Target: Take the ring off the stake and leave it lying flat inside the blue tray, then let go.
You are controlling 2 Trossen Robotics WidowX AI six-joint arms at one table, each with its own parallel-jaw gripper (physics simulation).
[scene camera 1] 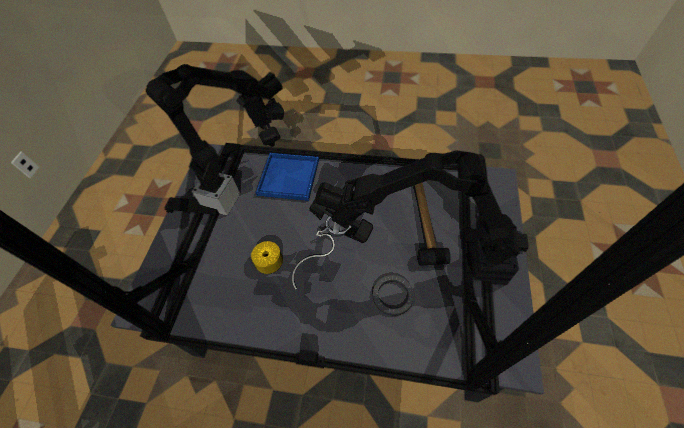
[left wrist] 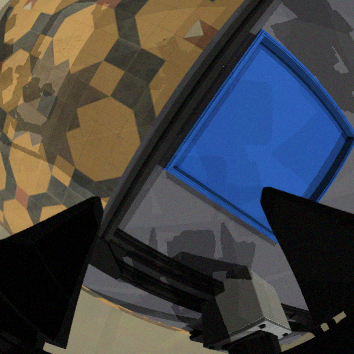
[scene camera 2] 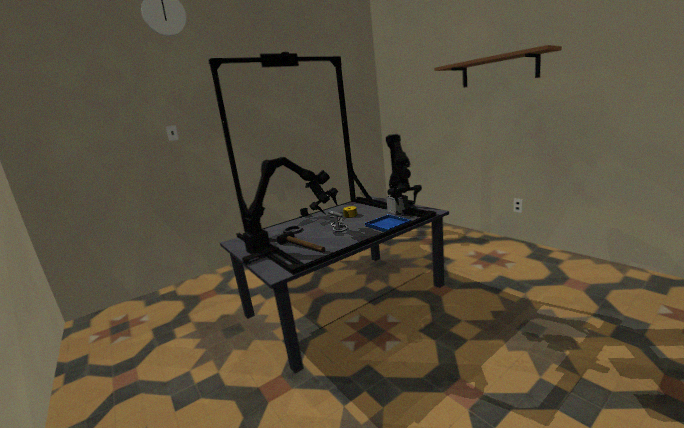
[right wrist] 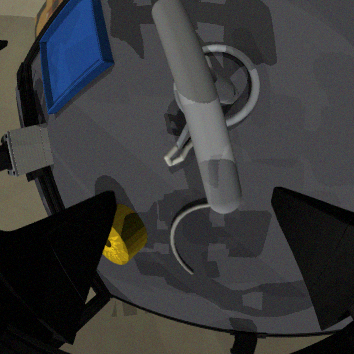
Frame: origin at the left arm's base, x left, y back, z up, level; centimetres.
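Seen in the pictures: left gripper, between the fingertips: [left wrist: 183, 200] [scene camera 2: 406, 204] [right wrist: 2, 38]; right gripper, between the fingertips: [scene camera 1: 332, 226] [scene camera 2: 331, 209] [right wrist: 195, 197]; left arm's base, origin of its link: [scene camera 1: 211, 183] [left wrist: 250, 341] [right wrist: 7, 155]; right arm's base, origin of its link: [scene camera 1: 497, 252] [scene camera 2: 255, 232].
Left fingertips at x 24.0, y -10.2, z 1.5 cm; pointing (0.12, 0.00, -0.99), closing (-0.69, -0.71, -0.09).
Pixels of each thing's top centre, then the offset from my left fingertips to it. "pt": a spot on its surface instead.
- light grey ring, centre of its top: [right wrist: 201, 94] [scene camera 1: 334, 222] [scene camera 2: 340, 224] dx -22.3, dy -32.9, dz -9.0 cm
- thick grey bar, centre of its top: [right wrist: 190, 92] [scene camera 2: 334, 212] dx -23.1, dy -35.0, dz -1.3 cm
- yellow cylinder, centre of its top: [right wrist: 106, 241] [scene camera 1: 265, 253] [scene camera 2: 349, 208] dx -40.8, dy -16.6, dz -6.8 cm
- darker ring, a spot on its surface: [scene camera 1: 376, 295] pt dx -42.0, dy -52.9, dz -10.3 cm
- wooden-handled hammer, centre of its top: [scene camera 1: 427, 214] [scene camera 2: 301, 237] dx -11.8, dy -61.3, dz -6.8 cm
A light grey ring [right wrist: 255, 85] [scene camera 2: 339, 230] sits low around a stand at the table's middle. A thick grey bar [right wrist: 200, 100] [scene camera 2: 335, 214] crosses above it and hides much of the upright. A pale curved cord [scene camera 1: 332, 247] [right wrist: 172, 235] extends from near the stand. The blue tray [scene camera 1: 258, 193] [left wrist: 217, 202] [right wrist: 47, 85] is at the back left in scene camera 1, with no ring in it. My right gripper [right wrist: 195, 197] [scene camera 2: 329, 206] is open and empty by the bar's near end. My left gripper [left wrist: 183, 200] is open and empty, raised behind the tray.
A yellow cylinder [scene camera 1: 266, 258] [scene camera 2: 350, 211] stands left of the cord in scene camera 1. A darker ring [scene camera 1: 376, 295] lies flat at the front right. A wooden-handled hammer [scene camera 1: 425, 217] [scene camera 2: 305, 244] lies near the right arm's base. Black rails [scene camera 1: 322, 370] edge the table.
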